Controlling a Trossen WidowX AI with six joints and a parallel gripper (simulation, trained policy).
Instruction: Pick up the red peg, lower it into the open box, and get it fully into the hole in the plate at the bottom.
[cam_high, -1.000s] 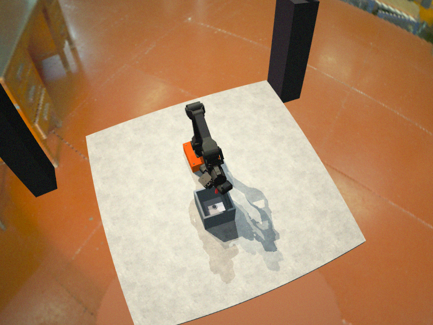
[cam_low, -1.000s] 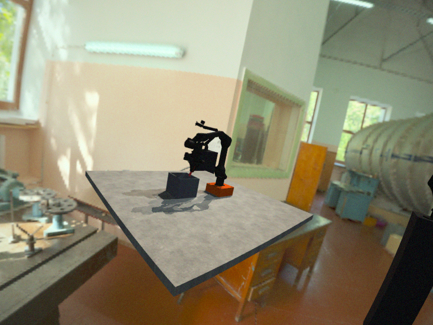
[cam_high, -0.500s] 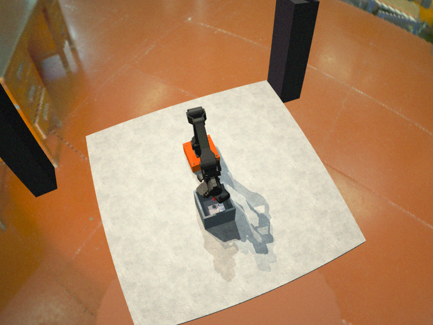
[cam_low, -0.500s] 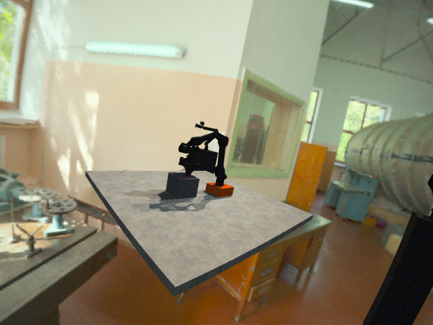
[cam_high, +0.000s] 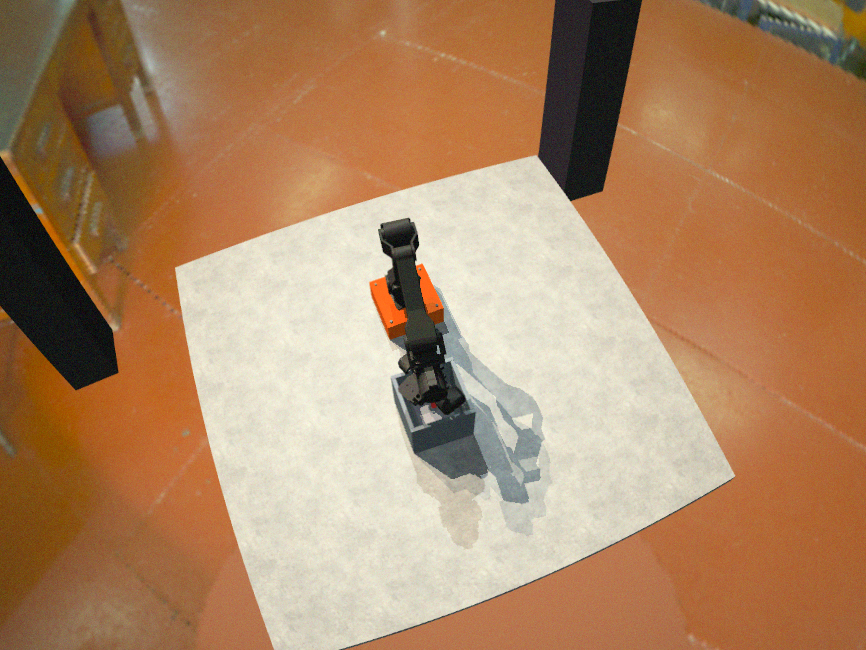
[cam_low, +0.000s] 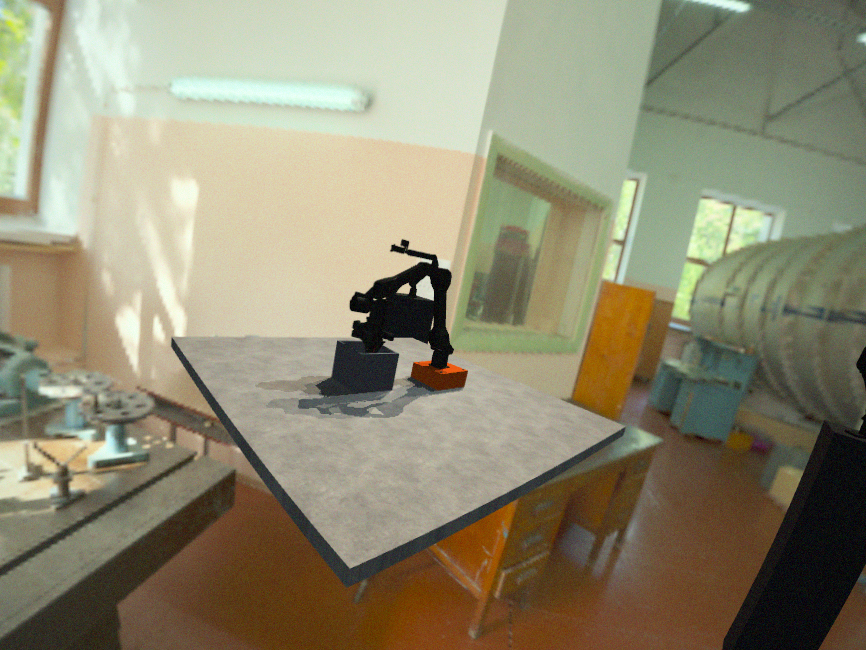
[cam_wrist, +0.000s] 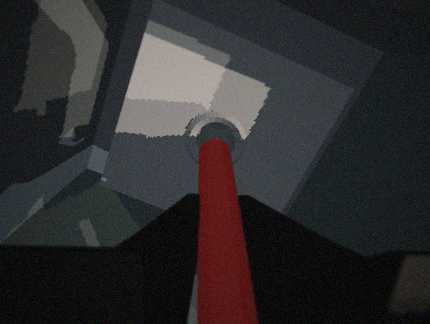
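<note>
Now: gripper tip 10 mm below the red peg. Round my gripper tip: light plate: 50 mm below, 10 mm to the right, 10 mm ahead.
</note>
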